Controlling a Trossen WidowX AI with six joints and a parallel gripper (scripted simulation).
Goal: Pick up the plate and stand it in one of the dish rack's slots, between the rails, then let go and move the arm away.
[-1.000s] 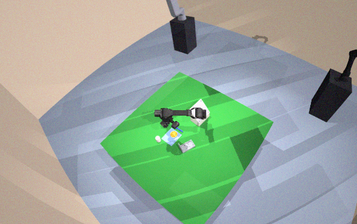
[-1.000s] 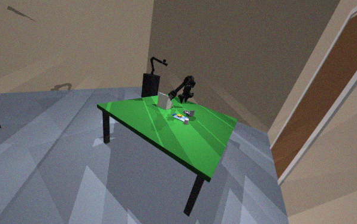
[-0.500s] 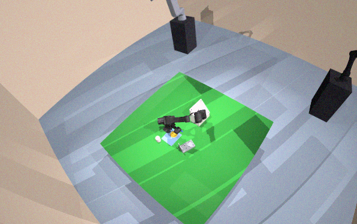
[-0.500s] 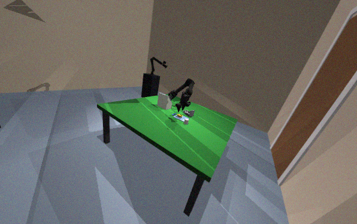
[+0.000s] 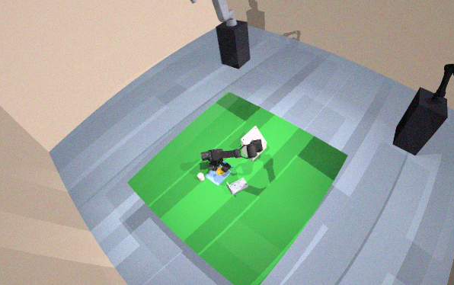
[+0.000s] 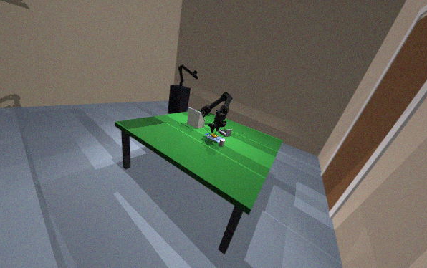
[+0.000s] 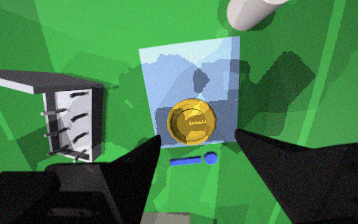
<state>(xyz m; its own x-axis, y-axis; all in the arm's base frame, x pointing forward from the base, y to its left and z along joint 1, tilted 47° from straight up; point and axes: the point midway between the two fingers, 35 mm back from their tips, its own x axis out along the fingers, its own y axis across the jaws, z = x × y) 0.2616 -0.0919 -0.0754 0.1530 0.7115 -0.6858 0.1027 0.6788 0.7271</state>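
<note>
Now: the yellow plate 40 mm below my gripper tip. Also, from my gripper tip: blue spoon (80 mm behind, 50 mm below); white cup (130 mm ahead, 90 mm to the right, 30 mm below); pale blue square mat (30 mm ahead, 10 mm to the right, 50 mm below).
</note>
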